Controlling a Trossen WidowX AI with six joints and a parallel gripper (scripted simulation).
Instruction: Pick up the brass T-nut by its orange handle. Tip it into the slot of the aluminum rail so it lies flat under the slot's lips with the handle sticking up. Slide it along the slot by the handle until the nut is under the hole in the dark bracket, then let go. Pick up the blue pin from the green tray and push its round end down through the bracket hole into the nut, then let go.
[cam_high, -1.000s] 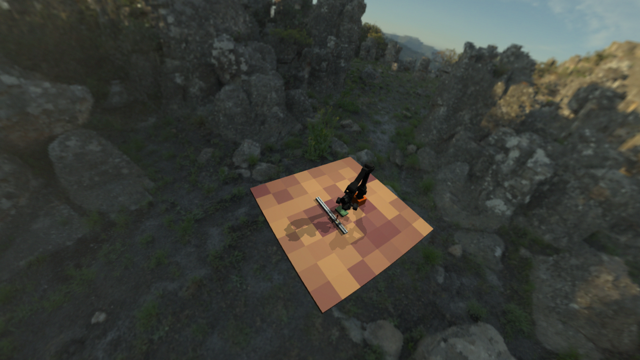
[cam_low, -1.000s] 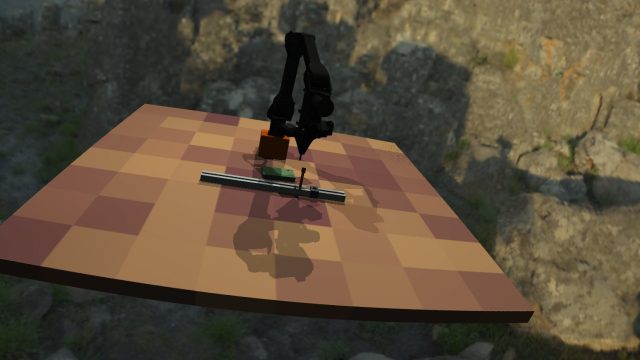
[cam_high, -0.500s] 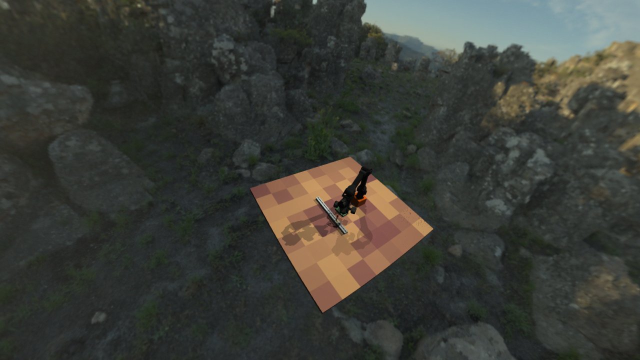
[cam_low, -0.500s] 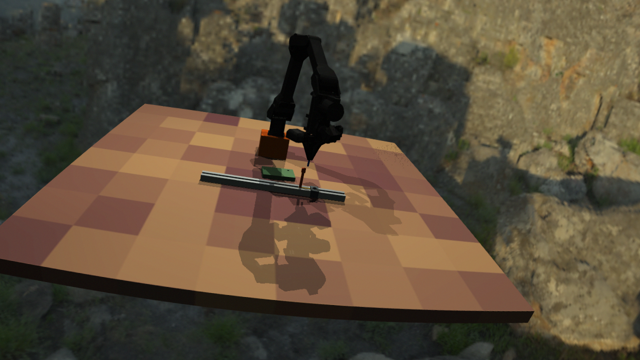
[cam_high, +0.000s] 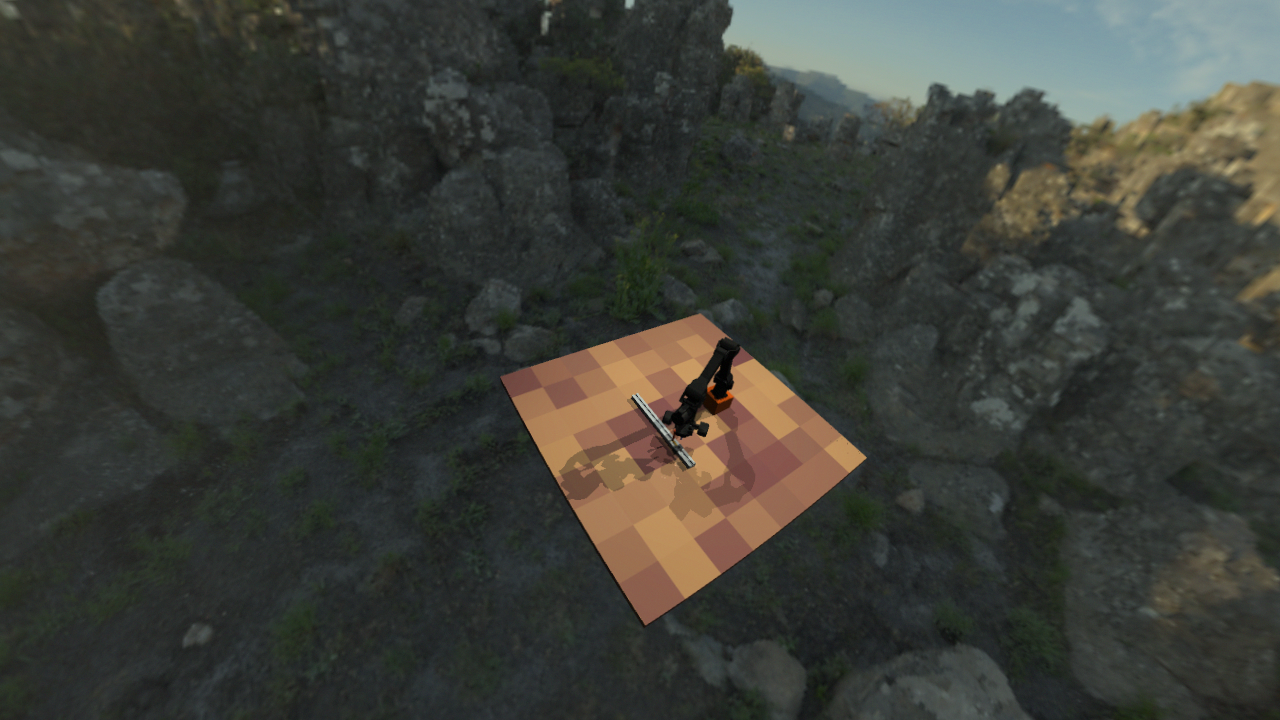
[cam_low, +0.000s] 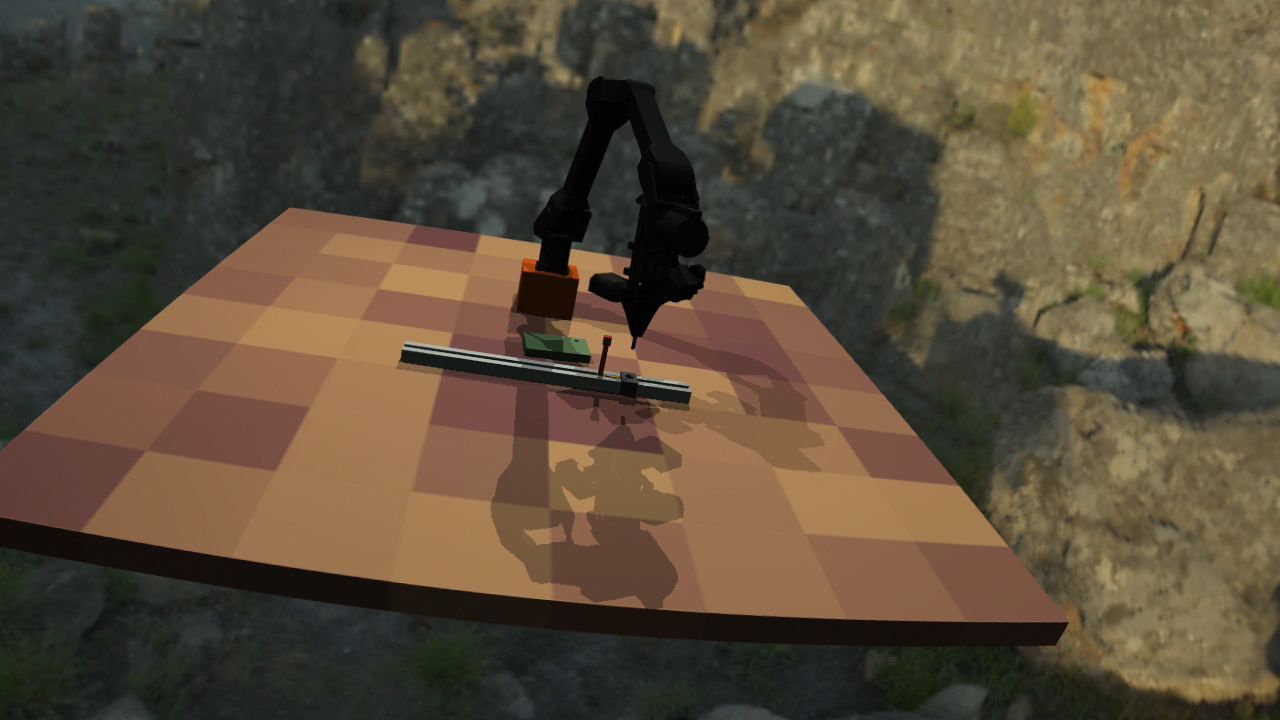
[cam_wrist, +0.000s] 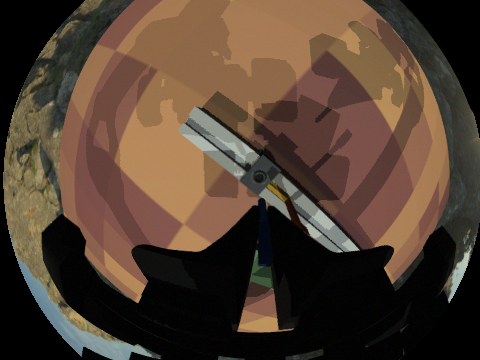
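The brass T-nut lies 20 mm to the right of my gripper tip and 50 mm below it. Also, from my gripper tip: green tray (120 mm behind, 100 mm to the right, 90 mm below); blue pin (right at my gripper tip).
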